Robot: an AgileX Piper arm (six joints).
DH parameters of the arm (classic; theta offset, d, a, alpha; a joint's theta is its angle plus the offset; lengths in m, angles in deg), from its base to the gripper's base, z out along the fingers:
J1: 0 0.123 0 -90
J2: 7.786 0 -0.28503 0
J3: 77.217 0 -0.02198 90
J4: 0 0.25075 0 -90
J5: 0 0 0 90
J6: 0 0.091 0 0
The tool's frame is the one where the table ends.
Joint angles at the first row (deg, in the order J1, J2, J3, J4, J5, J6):
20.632 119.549 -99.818 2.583 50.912 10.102
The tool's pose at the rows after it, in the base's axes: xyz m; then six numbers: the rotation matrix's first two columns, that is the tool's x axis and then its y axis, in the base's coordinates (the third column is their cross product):
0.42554 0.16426 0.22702 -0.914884 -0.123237 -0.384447 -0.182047 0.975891 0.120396
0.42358 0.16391 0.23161 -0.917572 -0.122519 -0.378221 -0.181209 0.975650 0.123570
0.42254 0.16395 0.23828 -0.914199 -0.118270 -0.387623 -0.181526 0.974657 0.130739
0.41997 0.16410 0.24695 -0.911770 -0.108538 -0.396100 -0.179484 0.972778 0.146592
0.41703 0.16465 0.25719 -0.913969 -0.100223 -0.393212 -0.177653 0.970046 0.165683
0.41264 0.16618 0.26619 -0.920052 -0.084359 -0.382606 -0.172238 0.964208 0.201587
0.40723 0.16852 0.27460 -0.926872 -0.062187 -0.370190 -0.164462 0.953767 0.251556
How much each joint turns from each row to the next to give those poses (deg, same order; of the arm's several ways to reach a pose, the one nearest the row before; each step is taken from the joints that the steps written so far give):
-0.001 -0.410 -0.044 0.440 1.203 -0.001
0.001 -0.496 -0.266 0.238 1.103 0.001
-0.001 -0.635 -0.369 0.305 0.334 -0.001
0.001 -1.001 -0.200 0.790 0.464 0.052
-0.001 -0.835 -0.927 1.100 1.676 0.001
0.001 -0.928 -0.488 2.147 1.536 0.000
-0.001 -1.094 -0.003 2.985 1.049 0.000

